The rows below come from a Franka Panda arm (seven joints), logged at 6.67 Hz.
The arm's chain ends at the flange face. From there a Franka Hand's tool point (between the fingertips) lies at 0.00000 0.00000 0.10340 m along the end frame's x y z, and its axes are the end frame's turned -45 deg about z.
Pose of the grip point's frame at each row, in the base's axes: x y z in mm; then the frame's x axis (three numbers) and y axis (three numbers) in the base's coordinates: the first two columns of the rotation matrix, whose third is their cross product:
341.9 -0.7 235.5 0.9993 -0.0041 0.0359 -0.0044 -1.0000 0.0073
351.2 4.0 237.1 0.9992 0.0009 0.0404 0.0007 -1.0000 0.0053
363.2 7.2 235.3 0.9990 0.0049 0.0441 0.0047 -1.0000 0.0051
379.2 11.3 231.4 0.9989 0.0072 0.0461 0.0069 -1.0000 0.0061
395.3 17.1 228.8 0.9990 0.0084 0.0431 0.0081 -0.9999 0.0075
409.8 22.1 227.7 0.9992 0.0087 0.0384 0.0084 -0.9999 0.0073
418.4 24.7 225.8 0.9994 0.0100 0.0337 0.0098 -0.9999 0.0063
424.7 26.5 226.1 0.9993 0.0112 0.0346 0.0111 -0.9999 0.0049
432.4 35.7 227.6 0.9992 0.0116 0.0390 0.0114 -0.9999 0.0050
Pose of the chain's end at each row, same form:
338.2 0.1 338.8 0.7035 -0.7100 0.0305 -0.7097 -0.7042 -0.0202
347.0 4.5 340.4 0.7070 -0.7065 0.0323 -0.7060 -0.7077 -0.0248
358.6 7.7 338.6 0.7097 -0.7036 0.0348 -0.7031 -0.7106 -0.0276
374.4 11.9 334.7 0.7112 -0.7020 0.0369 -0.7014 -0.7122 -0.0283
390.8 17.8 332.1 0.7121 -0.7011 0.0358 -0.7007 -0.7130 -0.0252
405.8 22.8 331.0 0.7125 -0.7009 0.0323 -0.7006 -0.7132 -0.0220
414.9 25.3 329.1 0.7136 -0.7000 0.0283 -0.6998 -0.7141 -0.0194
421.1 27.0 329.4 0.7145 -0.6991 0.0279 -0.6988 -0.7150 -0.0210
428.4 36.2 330.9 0.7146 -0.6988 0.0311 -0.6985 -0.7152 -0.0240

